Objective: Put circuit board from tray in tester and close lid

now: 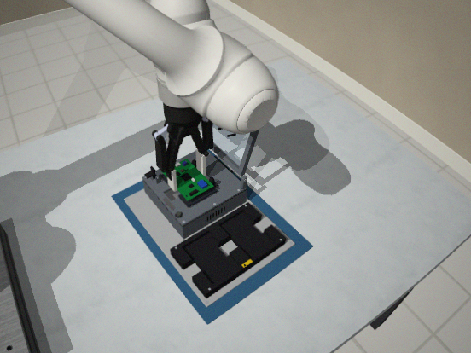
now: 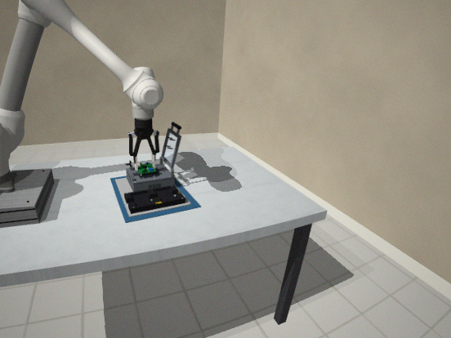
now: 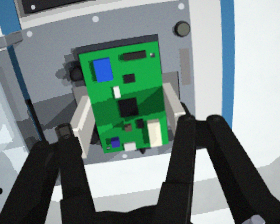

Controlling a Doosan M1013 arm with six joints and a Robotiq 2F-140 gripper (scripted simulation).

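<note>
The green circuit board lies 2 cm below my hand. The rest, counted from my hand: latch hook (6 cm to the left, 5 cm behind, 2 cm below); then tester lid (12 cm ahead, 8 cm above, 1 cm to the right).
</note>
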